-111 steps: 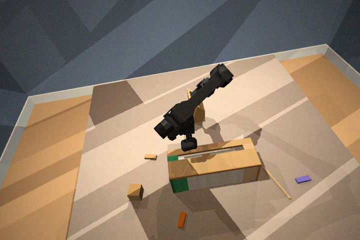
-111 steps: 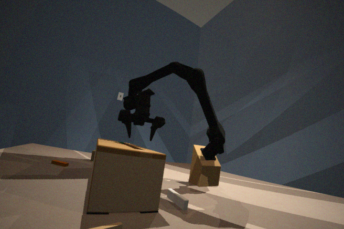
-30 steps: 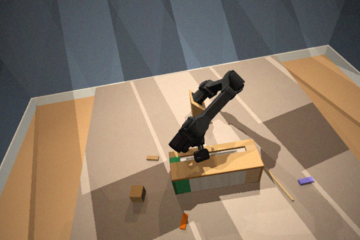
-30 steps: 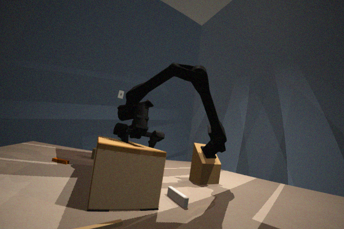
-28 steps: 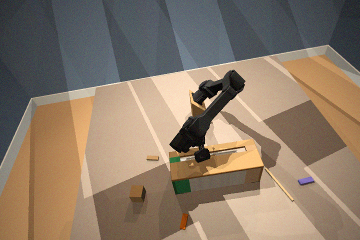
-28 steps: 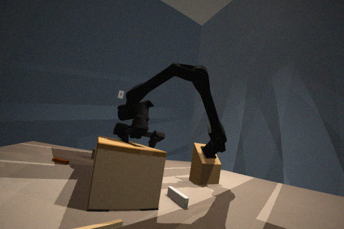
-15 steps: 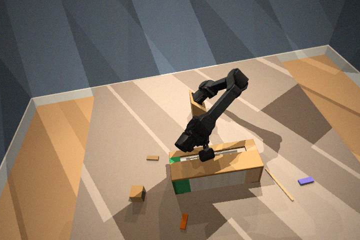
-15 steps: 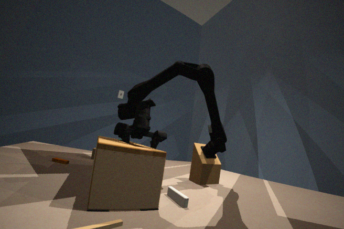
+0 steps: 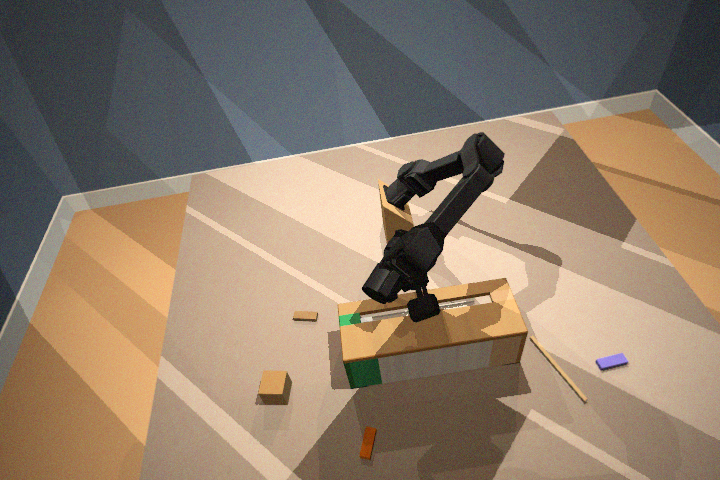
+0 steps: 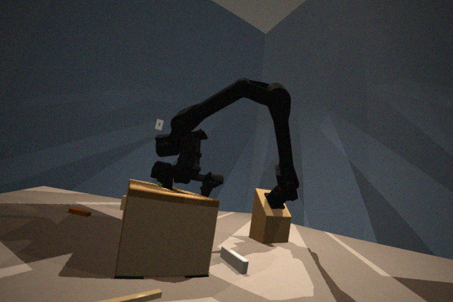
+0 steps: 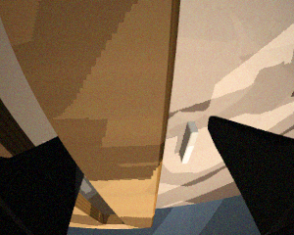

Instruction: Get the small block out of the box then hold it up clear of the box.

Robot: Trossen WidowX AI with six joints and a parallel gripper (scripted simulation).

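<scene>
My gripper tip is now 60 mm short of the small tan block and 20 mm to the right of it. The rest, counted from my gripper tip: thin stick 180 mm ahead, 240 mm to the left, 80 mm below.
</scene>
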